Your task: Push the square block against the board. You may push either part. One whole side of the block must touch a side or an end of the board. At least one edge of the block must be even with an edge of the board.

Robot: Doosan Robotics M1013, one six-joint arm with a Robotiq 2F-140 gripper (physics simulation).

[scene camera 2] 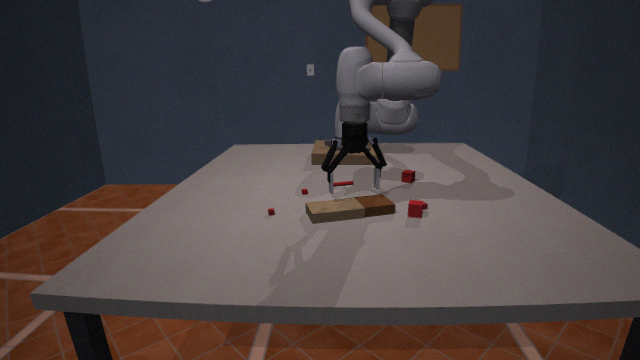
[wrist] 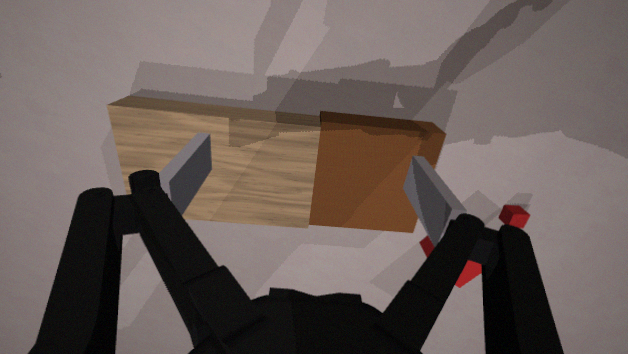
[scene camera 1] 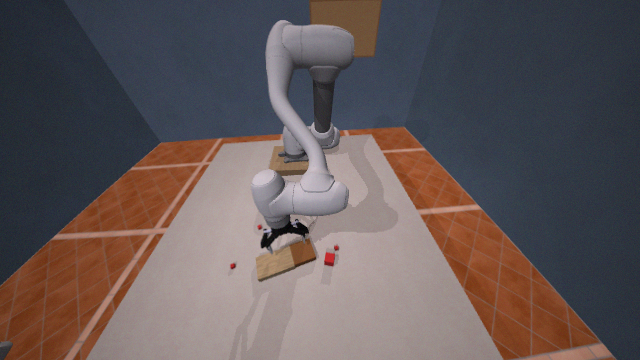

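Seen in the pictures: gripper, fingertip midpoint: [scene camera 2: 354, 190] [wrist: 311, 162] [scene camera 1: 288, 246]; arm's base, origin of the base link: [scene camera 1: 295, 155].
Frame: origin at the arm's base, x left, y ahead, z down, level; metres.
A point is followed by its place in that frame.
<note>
The light wooden board [scene camera 1: 274, 264] @(x -0.140, y 0.796, z 0.020 m) [scene camera 2: 334, 209] @(x -0.142, y 0.817, z 0.020 m) [wrist: 260, 185] @(x -0.105, y 0.784, z 0.020 m) lies flat on the table. The orange-brown square block [scene camera 1: 303, 252] @(x -0.010, y 0.763, z 0.020 m) [scene camera 2: 377, 205] @(x -0.011, y 0.796, z 0.020 m) [wrist: 365, 185] @(x -0.019, y 0.758, z 0.020 m) lies flat at its right end. In the wrist view, one whole side of the block meets the board's end with no visible gap. Their long edges look nearly even, with a very small step at the joint. My gripper [scene camera 1: 288, 245] @(x -0.074, y 0.737, z -0.010 m) [scene camera 2: 354, 189] @(x -0.074, y 0.737, z -0.010 m) [wrist: 311, 162] @(x -0.074, y 0.737, z -0.010 m) is open and empty, raised above the pair. In the wrist view, one finger covers part of the board and the other part of the block's right side.
A larger red cube [scene camera 1: 329, 259] @(x 0.099, y 0.818, z 0.010 m) [scene camera 2: 415, 209] @(x 0.095, y 0.829, z 0.024 m) sits right of the block, with a small red cube [scene camera 1: 336, 247] @(x 0.145, y 0.759, z 0.034 m) beside it. Small red cubes [scene camera 1: 232, 266] @(x -0.330, y 0.768, z 0.035 m) [scene camera 1: 259, 227] @(x -0.228, y 0.582, z 0.036 m) lie to the left. A red bar [scene camera 2: 343, 183] @(x -0.083, y 0.496, z 0.041 m) and another red cube [scene camera 2: 408, 176] @(x 0.169, y 0.485, z 0.024 m) lie farther back.
</note>
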